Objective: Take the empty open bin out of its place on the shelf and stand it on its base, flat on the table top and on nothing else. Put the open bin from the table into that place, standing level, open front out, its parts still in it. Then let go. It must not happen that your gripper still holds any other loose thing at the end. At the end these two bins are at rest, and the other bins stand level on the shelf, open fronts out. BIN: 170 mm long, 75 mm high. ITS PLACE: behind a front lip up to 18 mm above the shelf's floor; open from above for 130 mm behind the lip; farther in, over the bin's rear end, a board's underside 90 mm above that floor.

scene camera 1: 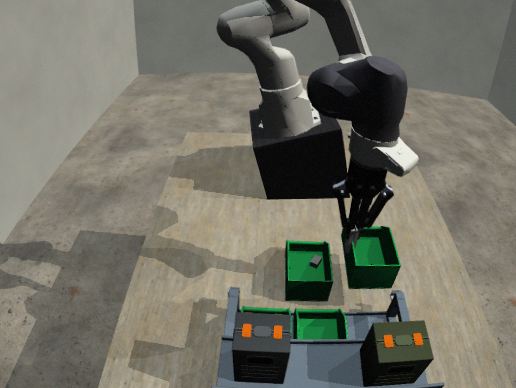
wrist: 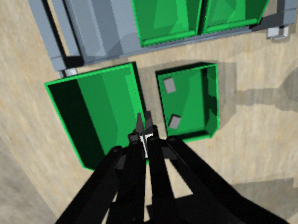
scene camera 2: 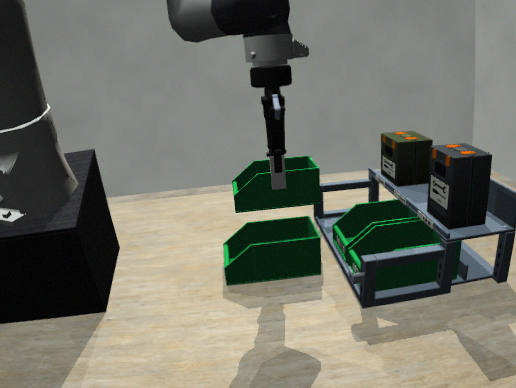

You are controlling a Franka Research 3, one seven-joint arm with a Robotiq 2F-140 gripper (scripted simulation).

Labels:
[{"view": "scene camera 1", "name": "gripper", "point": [349,248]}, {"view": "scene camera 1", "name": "olive case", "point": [390,347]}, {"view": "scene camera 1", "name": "dark grey case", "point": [261,342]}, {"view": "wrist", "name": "gripper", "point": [145,120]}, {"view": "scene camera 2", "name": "gripper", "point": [278,187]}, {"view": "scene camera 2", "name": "olive case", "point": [405,156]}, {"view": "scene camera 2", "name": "dark grey case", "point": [459,174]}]

